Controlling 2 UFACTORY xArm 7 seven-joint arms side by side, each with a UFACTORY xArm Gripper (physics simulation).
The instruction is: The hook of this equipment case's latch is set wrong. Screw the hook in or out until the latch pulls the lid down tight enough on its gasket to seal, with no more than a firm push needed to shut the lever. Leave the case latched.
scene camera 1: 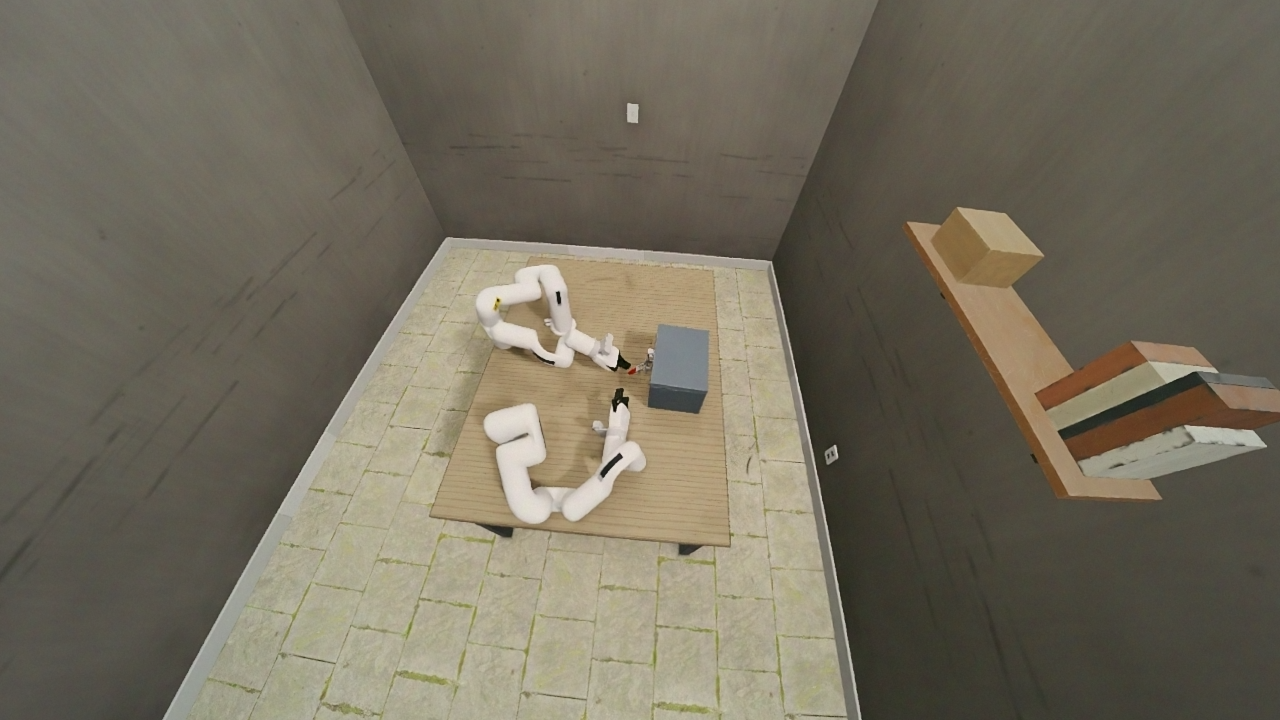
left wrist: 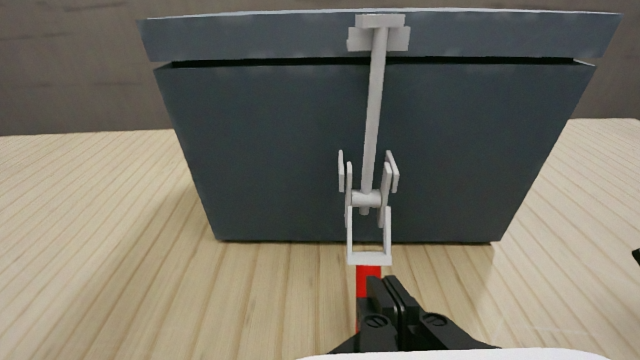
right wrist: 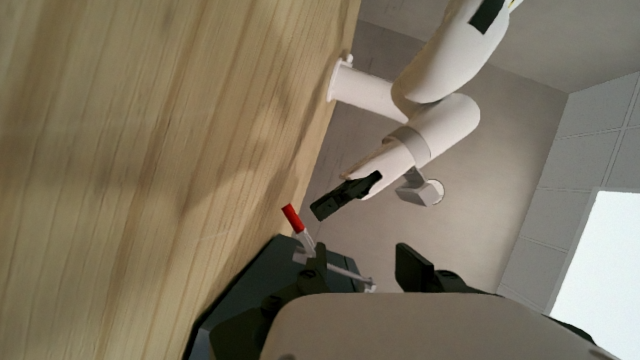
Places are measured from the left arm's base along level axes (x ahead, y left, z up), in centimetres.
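Where they show: left gripper, fingertip midpoint: [scene camera 1: 629, 366] [left wrist: 379, 300] [right wrist: 314, 213]; right gripper, fingertip midpoint: [scene camera 1: 622, 392] [right wrist: 359, 260]; left arm's base, link origin: [scene camera 1: 563, 326] [right wrist: 332, 80].
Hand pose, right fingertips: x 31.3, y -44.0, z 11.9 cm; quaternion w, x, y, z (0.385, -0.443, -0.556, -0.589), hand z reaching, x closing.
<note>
Things, the pixels of their top centre, and the offset from my right fingertips. Level surfaces: height alone.
- latch rod, top centre: [left wrist: 380, 13] [right wrist: 373, 285] dy +14.7, dx +10.6, dz +9.1 cm
- pivot, top centre: [left wrist: 365, 191] dy +14.7, dx +9.8, dz -2.4 cm
- wooden table, surface height: dz -11.9 cm
The blue-grey case [scene camera 1: 678, 365] [left wrist: 280, 150] [right wrist: 260, 285] stands on the table, with a thin dark gap under its lid [left wrist: 250, 39]. The latch rod [left wrist: 373, 110] [right wrist: 345, 271] runs from the catch on the lid [left wrist: 380, 39] down to the pivot [left wrist: 366, 198]. The lever [left wrist: 369, 258] sticks outward from the case, with its red grip [scene camera 1: 632, 369] [left wrist: 368, 281] [right wrist: 293, 218] at the free end. My left gripper [scene camera 1: 627, 366] [left wrist: 379, 300] [right wrist: 314, 213] is shut and empty, close by the red grip and apart from it in the right wrist view. My right gripper [scene camera 1: 619, 391] [right wrist: 359, 260] is open and empty, away from the latch.
Both arms stand on the wooden table [scene camera 1: 590, 291] [left wrist: 100, 210] [right wrist: 125, 125], left of the case in the scene view. A wall shelf [scene camera 1: 1011, 358] with a wooden box [scene camera 1: 984, 246] and several books [scene camera 1: 1154, 407] is at the right, away from the table.
</note>
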